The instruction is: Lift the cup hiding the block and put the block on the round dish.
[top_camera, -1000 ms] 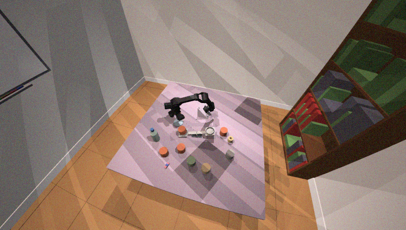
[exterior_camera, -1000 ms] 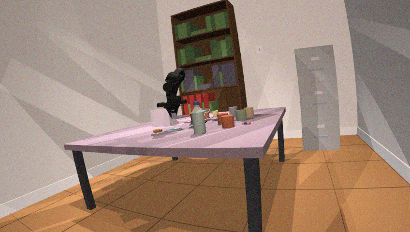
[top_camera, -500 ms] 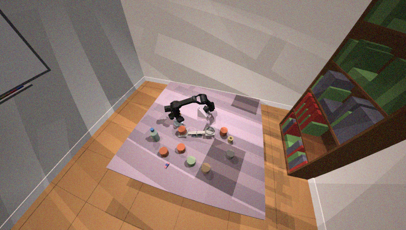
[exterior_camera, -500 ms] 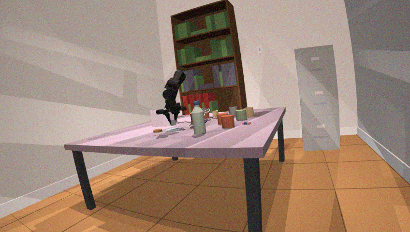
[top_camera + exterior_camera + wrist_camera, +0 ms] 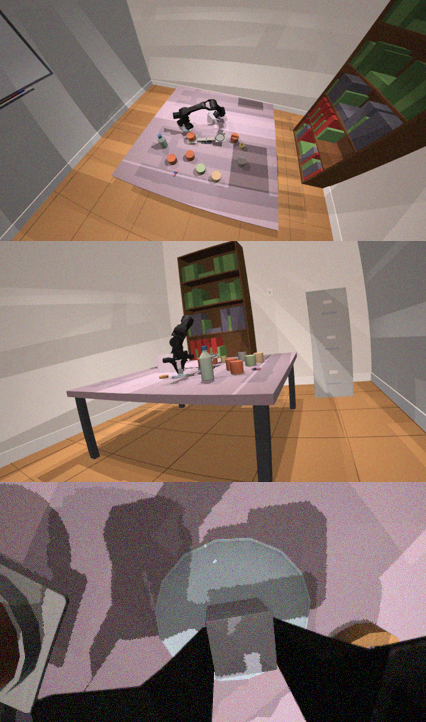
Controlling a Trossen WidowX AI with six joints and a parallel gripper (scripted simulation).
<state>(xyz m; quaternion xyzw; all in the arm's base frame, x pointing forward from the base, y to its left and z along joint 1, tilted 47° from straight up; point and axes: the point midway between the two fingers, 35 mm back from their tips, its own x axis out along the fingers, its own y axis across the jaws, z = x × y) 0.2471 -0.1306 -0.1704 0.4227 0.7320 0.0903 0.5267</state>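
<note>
The grey block is 10 mm above my gripper tip. Also, from my gripper tip: bottle: 260 mm ahead, 90 mm to the right, 90 mm above; then round pale blue dish: 20 mm below; then small balance: 240 mm to the left, 60 mm ahead, 20 mm above.
</note>
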